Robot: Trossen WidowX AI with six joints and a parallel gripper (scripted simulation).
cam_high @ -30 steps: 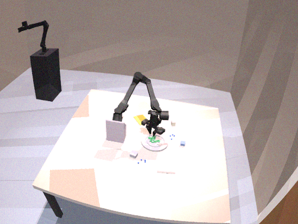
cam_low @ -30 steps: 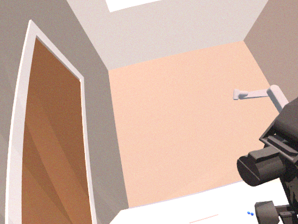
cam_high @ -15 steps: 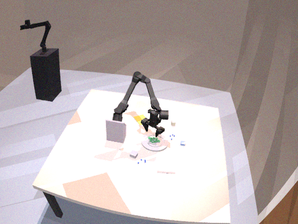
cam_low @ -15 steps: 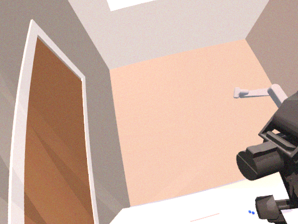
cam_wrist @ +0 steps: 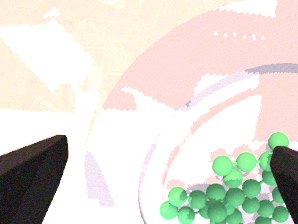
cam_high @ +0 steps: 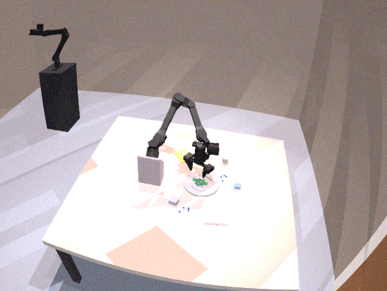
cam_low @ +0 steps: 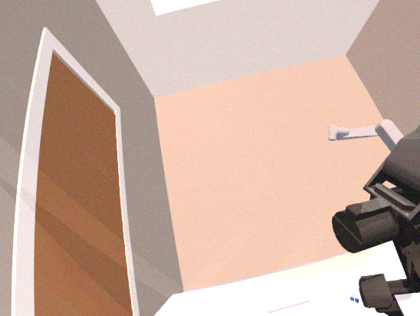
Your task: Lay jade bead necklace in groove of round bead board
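Right now the round white bead board is 60 mm to the right of my gripper tip, 30 mm ahead of it and 20 mm below it. Round my gripper tip: yellow sheet (190 mm to the left, 110 mm behind, 20 mm below); blue block (240 mm ahead, 30 mm to the right, 20 mm below); cream block (190 mm to the left, 150 mm ahead, 10 mm below).
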